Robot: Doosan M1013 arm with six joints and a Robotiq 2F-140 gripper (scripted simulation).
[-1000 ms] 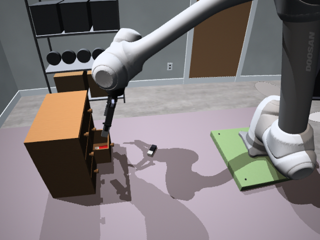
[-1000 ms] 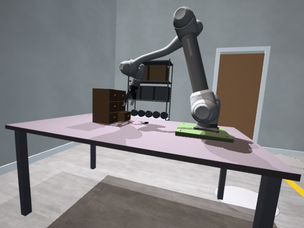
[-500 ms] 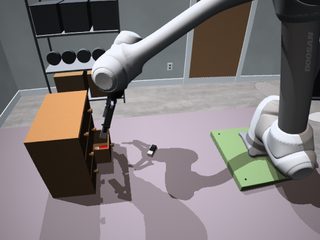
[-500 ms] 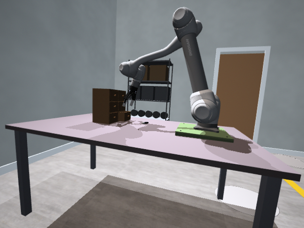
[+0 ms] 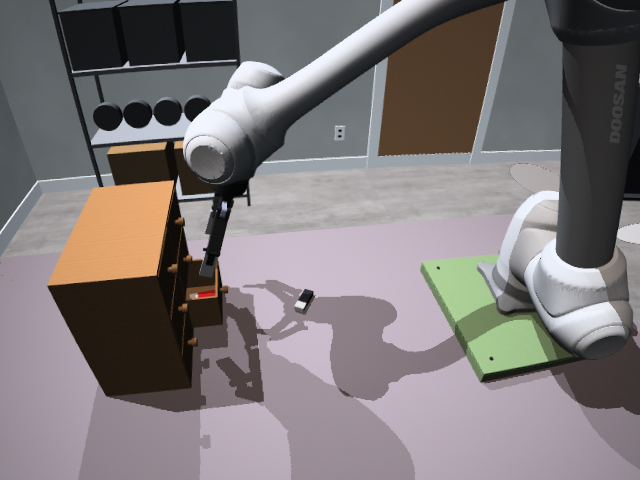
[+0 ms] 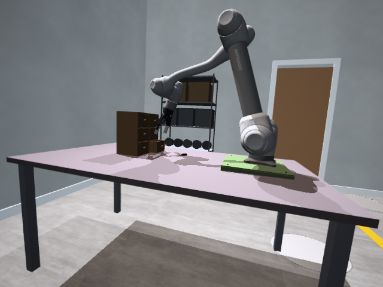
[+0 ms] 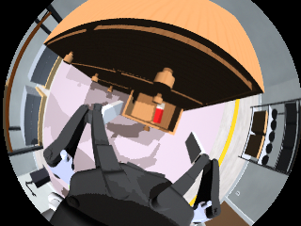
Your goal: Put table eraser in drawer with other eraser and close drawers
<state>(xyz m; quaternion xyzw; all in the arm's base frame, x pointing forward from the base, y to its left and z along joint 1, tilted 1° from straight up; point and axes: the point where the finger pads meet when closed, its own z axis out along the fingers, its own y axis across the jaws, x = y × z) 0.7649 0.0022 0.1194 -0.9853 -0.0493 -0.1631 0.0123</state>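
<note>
Now: hand 210 mm past the black-and-white eraser, 160 mm above it and 10 mm to the right of it. From my hand the other things lie so: white eraser (150 mm below, 40 mm ahead).
</note>
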